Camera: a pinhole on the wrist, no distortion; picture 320 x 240 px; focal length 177.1 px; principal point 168.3 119.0 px. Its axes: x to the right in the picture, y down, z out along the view. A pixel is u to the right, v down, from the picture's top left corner.
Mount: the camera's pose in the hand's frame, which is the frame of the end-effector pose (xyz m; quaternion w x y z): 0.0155 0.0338 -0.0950 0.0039 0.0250 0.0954 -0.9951
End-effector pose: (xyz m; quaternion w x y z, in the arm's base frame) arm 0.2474 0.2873 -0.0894 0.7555 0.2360 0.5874 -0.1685
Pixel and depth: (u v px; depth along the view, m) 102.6 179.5 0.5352
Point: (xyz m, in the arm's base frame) 0.4915 -0.1384 -0.2318
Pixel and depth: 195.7 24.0 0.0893
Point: 0.2813 0.3398 -0.0759
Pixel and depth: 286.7 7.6 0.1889
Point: 0.3634 0.3205 0.0672
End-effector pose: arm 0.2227 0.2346 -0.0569 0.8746 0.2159 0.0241 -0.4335
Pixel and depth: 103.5 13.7 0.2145
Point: 0.3439 0.1792 0.0966
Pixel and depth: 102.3 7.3 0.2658
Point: 0.3691 0.1583 0.1565
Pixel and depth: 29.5 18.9 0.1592
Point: 0.3631 0.1518 0.0224
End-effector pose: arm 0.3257 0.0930 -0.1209 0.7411 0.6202 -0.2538 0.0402
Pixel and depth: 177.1 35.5 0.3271
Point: 0.1805 -0.1131 0.0076
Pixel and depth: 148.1 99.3 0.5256
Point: 0.2295 -0.3297 -0.0635
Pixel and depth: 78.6 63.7 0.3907
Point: 0.3580 -0.2398 0.0656
